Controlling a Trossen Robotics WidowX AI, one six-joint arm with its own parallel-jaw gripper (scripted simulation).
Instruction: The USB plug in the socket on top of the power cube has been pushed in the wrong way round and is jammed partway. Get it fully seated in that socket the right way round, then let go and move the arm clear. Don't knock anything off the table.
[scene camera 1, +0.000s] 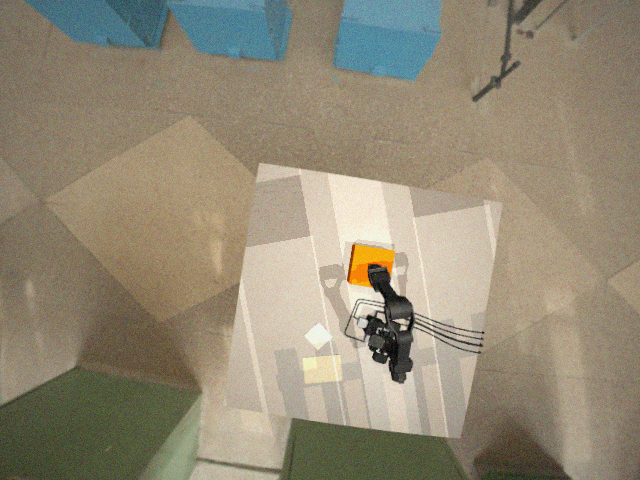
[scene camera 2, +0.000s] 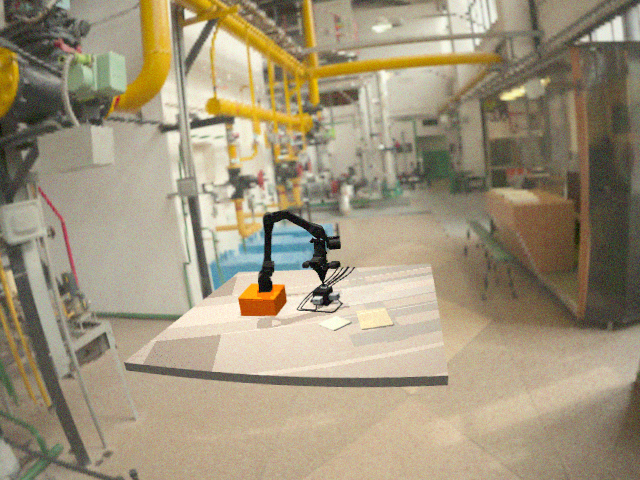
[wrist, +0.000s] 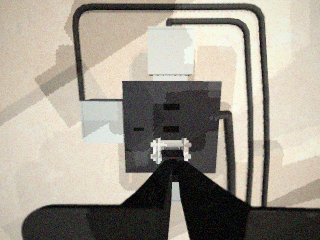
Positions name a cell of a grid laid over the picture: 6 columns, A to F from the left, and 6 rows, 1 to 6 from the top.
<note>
The gripper (wrist: D5) carries a USB plug. Further things: a cream card (scene camera 1: D5) and a power cube (wrist: D3).
The wrist view misses the cream card: it is out of frame.
</note>
